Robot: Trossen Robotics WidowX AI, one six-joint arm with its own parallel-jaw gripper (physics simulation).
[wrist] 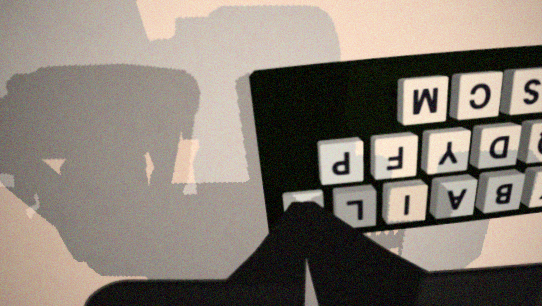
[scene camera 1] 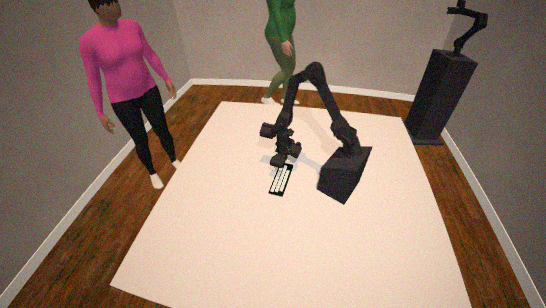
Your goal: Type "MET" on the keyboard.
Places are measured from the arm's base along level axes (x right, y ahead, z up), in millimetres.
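Pixels of known places: gripper, fingertip midpoint: (wrist: 302, 212); arm's base at its link origin: (scene camera 1: 354, 152).
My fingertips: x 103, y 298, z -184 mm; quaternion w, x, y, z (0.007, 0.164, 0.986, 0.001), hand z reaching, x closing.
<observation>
Ahead of a thing's pixels: the offset from my fingertips to its top centre. Level surfaces: height alone.
The black keyboard @[dx -88, dy +3, dz +3 mm] (scene camera 1: 276, 193) (wrist: 310, 100) lies on the pale mat, its letters upside down in the wrist view. The M key @[dx -51, dy -26, dz +3 mm] (wrist: 425, 100) is at the left end of the upper visible row. My gripper (scene camera 1: 287, 163) (wrist: 302, 212) is shut and empty, pointing down at the keyboard's far end. Its tips are over the leftmost key @[dx -1, dy +0, dz +0 mm] (wrist: 303, 196) of the lower row, beside the L key @[dx -19, dy +5, dz +3 mm] (wrist: 355, 207). They hide that key's letter; whether they touch it I cannot tell. No E key shows in the wrist view.
My arm's dark base block (scene camera 1: 341, 175) stands right of the keyboard on the pale mat @[dz -14 mm] (scene camera 1: 225, 250). A dark pedestal (scene camera 1: 437, 95) with another arm (scene camera 1: 470, 35) is at the back right. A figure in pink (scene camera 1: 120, 65) stands left, one in green (scene camera 1: 281, 25) at the back.
</observation>
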